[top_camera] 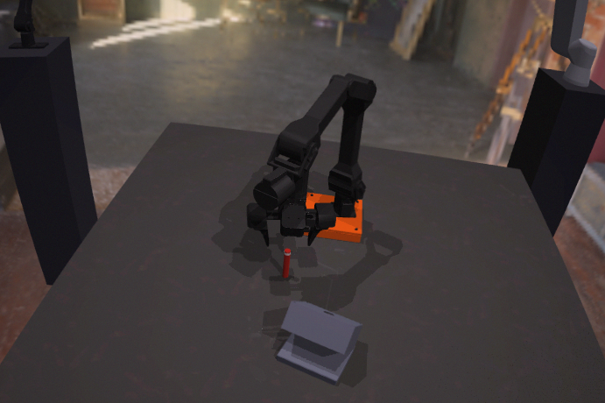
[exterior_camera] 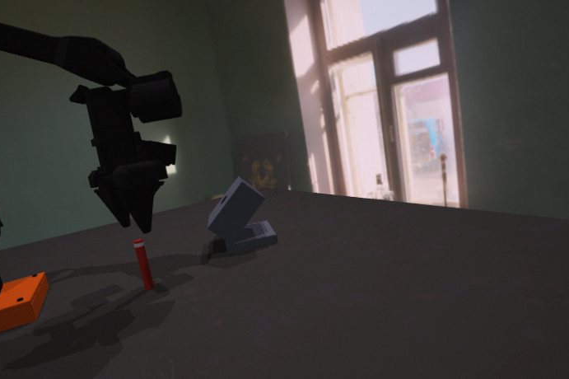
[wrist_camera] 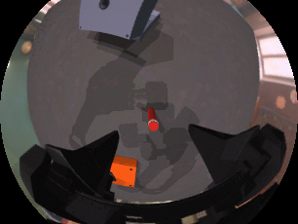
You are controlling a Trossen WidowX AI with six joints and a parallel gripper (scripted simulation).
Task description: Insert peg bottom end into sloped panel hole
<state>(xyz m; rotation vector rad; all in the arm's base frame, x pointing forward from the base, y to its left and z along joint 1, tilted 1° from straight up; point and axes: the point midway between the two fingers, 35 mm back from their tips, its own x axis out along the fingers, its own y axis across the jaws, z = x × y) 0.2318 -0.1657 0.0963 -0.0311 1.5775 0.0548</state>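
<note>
Now: gripper tip 4 cm above the red peg. Also, from my gripper tip: grey sloped panel 22 cm ahead, 6 cm to the left, 2 cm below; panel foot 23 cm ahead, 5 cm to the left, 9 cm below.
</note>
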